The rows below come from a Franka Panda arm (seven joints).
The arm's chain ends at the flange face. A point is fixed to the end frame.
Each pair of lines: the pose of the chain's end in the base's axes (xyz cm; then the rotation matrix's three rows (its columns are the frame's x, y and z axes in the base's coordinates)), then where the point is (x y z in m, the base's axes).
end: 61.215 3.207 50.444; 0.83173 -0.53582 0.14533; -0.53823 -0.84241 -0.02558; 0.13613 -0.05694 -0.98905
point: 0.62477 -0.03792 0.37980
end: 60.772 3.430 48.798; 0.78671 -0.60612 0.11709; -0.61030 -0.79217 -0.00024; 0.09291 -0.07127 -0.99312
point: 0.61118 -0.03175 0.36063
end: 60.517 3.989 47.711; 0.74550 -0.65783 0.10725; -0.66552 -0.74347 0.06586; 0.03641 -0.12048 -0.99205
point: 0.60303 -0.01660 0.34521
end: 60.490 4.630 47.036; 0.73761 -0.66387 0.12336; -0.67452 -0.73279 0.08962; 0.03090 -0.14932 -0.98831
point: 0.60420 -0.00683 0.33705
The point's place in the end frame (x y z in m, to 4 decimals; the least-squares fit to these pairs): 0.0312 0.0593 0.1269
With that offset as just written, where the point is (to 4 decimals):
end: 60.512 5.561 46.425; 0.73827 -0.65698 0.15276; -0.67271 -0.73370 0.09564; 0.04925 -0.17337 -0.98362
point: 0.6086 0.0032 0.3307
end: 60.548 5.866 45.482; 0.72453 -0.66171 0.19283; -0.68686 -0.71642 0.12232; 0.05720 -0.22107 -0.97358
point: 0.6133 0.0103 0.3199
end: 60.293 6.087 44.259; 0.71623 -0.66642 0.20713; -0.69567 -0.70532 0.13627; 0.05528 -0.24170 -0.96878
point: 0.6120 0.0146 0.3070
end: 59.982 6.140 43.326; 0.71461 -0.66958 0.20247; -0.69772 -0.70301 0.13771; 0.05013 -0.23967 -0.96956
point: 0.6081 0.0154 0.2976
